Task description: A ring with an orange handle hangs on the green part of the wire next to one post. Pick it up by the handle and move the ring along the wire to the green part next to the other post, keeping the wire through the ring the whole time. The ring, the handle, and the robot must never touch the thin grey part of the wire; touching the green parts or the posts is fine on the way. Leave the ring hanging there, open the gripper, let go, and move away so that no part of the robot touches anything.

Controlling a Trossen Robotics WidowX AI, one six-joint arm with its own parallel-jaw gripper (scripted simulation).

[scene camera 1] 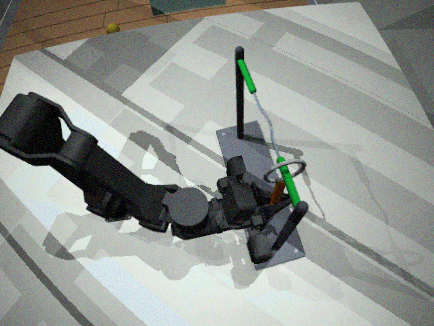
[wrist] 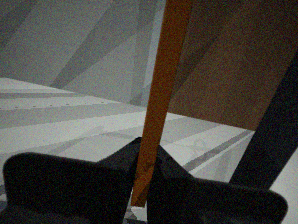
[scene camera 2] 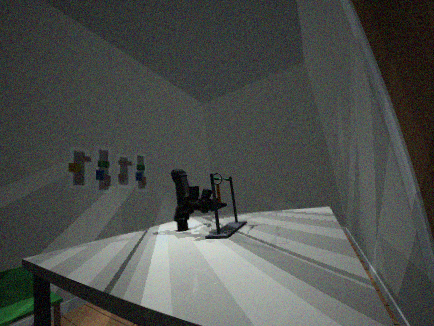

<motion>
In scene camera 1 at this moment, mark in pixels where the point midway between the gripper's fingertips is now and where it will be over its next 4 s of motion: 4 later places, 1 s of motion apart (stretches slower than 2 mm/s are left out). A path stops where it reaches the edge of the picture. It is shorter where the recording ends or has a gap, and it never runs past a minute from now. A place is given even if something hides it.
My gripper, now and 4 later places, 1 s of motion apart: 292, 198; 288, 184; 282, 166; 272, 161; 263, 152
</motion>
